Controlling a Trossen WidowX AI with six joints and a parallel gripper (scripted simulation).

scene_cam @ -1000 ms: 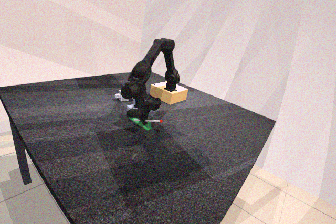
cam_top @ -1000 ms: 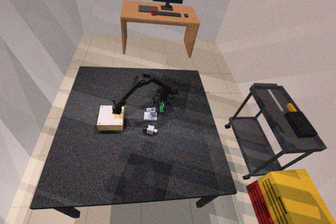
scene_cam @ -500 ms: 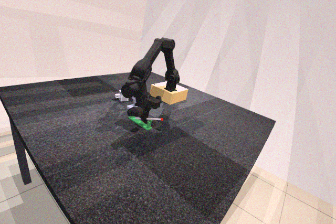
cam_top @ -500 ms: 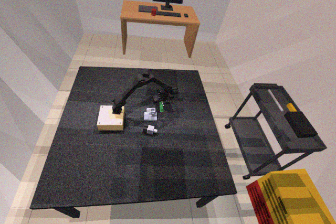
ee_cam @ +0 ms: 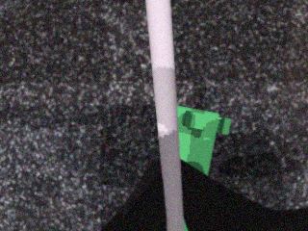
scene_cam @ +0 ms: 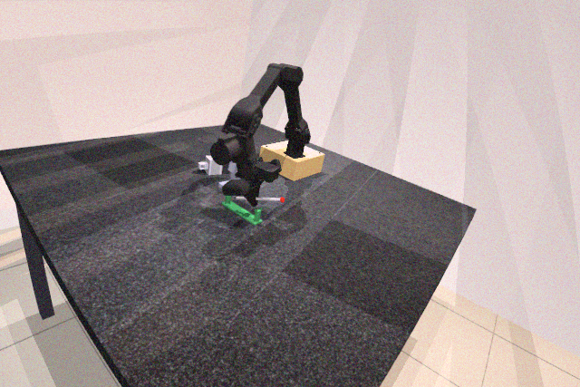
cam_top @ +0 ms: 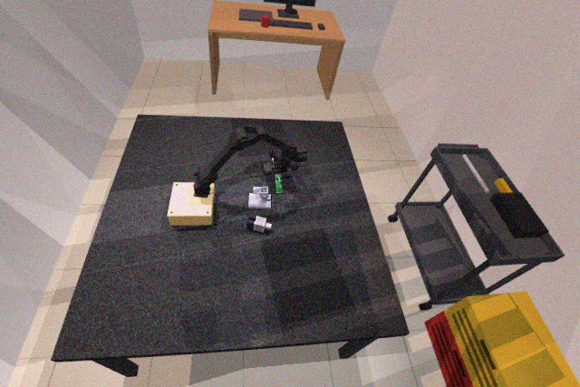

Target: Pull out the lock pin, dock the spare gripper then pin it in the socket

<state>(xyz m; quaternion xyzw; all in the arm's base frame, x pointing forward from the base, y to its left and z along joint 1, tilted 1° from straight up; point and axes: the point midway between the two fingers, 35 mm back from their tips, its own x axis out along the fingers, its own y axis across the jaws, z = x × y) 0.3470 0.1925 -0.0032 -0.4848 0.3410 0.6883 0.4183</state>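
The green cradle lies 2 cm ahead of my gripper tip, 3 cm to the right of it and 1 cm below it. Also, from my gripper tip: grey mount 6 cm behind, 17 cm to the right, 2 cm above; then spare gripper 5 cm behind, 31 cm to the right, 1 cm below.
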